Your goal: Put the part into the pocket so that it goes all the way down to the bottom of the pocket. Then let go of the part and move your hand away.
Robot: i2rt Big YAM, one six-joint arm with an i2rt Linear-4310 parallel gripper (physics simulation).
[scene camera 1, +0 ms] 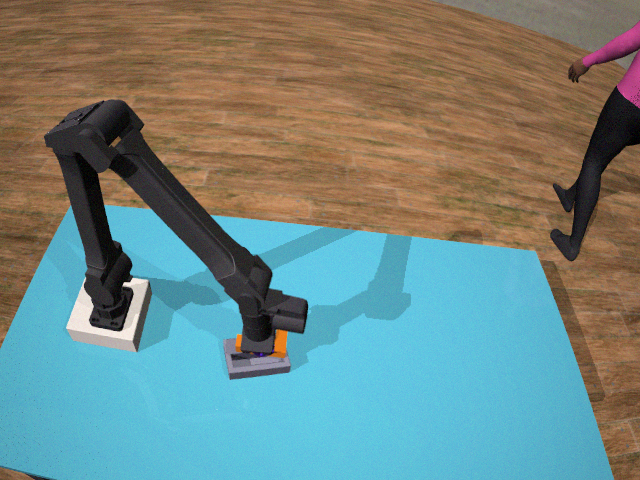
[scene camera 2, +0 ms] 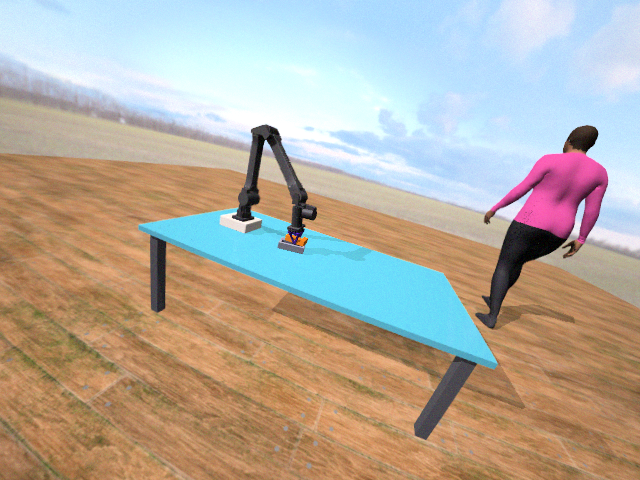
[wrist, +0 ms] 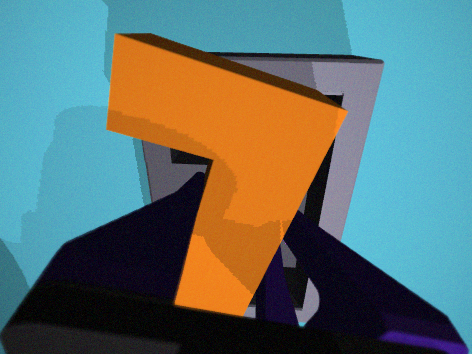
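Seen in the pictures: gripper, between the fingertips: [scene camera 1: 261, 349] [scene camera 2: 295, 242] [wrist: 233, 192]; arm's base, origin of its link: [scene camera 1: 112, 308] [scene camera 2: 243, 218].
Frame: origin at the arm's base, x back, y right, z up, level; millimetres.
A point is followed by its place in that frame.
An orange L-shaped part [scene camera 1: 281, 341] {x -412, y 24, z 11 mm} [scene camera 2: 303, 240] {x -416, y 40, z 10 mm} [wrist: 260, 135] {x -410, y 30, z 10 mm} is in my gripper [scene camera 1: 261, 354] {x -371, y 32, z -23 mm} [scene camera 2: 295, 238] {x -371, y 32, z -23 mm} [wrist: 233, 192] {x -371, y 32, z -23 mm}, which is shut on one leg of it. The grey block [scene camera 1: 260, 369] {x -372, y 84, z -22 mm} [scene camera 2: 291, 249] {x -377, y 84, z -45 mm} [wrist: 357, 100] {x -424, y 63, z -21 mm} with the pocket [wrist: 316, 200] {x -375, y 71, z -31 mm} lies on the table under the part. In the wrist view the part is turned relative to the pocket. Its other leg reaches out past the block's left rim, and its outer corner lies over the pocket's upper right corner. The part covers much of the pocket. Whether it touches the rim is hidden.
The blue table [scene camera 1: 413, 387] {x -734, y 84, z -57 mm} [scene camera 2: 361, 289] {x -784, y 210, z -57 mm} carries the arm's white base block [scene camera 1: 103, 339] {x 6, y 77, z -21 mm} [scene camera 2: 240, 223] {x -38, y 75, z -7 mm} to the left of the grey block. A person in a pink top [scene camera 1: 599, 149] [scene camera 2: 560, 191] stands on the wooden floor beyond the table's right end.
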